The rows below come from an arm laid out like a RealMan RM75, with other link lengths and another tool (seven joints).
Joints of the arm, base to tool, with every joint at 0 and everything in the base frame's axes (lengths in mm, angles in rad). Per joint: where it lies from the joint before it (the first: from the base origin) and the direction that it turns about. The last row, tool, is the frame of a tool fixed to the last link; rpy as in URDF.
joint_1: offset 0.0 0.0 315.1 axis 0 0 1
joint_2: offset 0.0 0.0 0.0 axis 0 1 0
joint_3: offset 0.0 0.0 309.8 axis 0 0 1
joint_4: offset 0.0 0.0 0.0 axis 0 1 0
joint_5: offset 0.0 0.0 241.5 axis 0 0 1
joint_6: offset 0.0 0.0 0.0 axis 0 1 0
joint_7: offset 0.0 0.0 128.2 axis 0 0 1
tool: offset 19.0 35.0 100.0 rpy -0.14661 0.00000 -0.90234
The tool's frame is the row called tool.
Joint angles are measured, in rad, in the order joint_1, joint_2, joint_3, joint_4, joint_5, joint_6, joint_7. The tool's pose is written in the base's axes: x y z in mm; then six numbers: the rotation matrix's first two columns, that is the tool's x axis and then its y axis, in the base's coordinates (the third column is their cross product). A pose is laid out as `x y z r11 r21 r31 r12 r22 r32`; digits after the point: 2 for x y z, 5 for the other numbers.
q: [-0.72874 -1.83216 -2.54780 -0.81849 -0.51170 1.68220 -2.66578]
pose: -319.96 475.04 113.56 -0.70559 0.63054 0.32336 0.69790 0.69741 0.16295
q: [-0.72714 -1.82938 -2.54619 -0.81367 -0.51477 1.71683 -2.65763]
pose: -317.85 467.14 111.42 -0.70918 0.64212 0.29110 0.69660 0.70183 0.14895
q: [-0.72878 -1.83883 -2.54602 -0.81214 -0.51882 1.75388 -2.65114]
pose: -311.59 458.70 103.81 -0.71287 0.65652 0.24659 0.69635 0.70433 0.13787
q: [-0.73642 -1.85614 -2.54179 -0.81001 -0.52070 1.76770 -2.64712]
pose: -303.86 455.11 92.89 -0.70975 0.67088 0.21488 0.70162 0.70055 0.13025
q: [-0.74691 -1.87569 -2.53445 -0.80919 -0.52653 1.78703 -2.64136]
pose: -293.00 450.79 80.80 -0.70167 0.69064 0.17512 0.71151 0.69216 0.12110
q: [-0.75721 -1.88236 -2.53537 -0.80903 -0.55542 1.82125 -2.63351]
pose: -278.09 447.31 76.97 -0.69029 0.71244 0.12624 0.72347 0.67733 0.13348
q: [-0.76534 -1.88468 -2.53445 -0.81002 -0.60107 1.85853 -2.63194]
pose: -261.34 444.21 76.42 -0.67744 0.73188 0.07368 0.73252 0.66211 0.15822
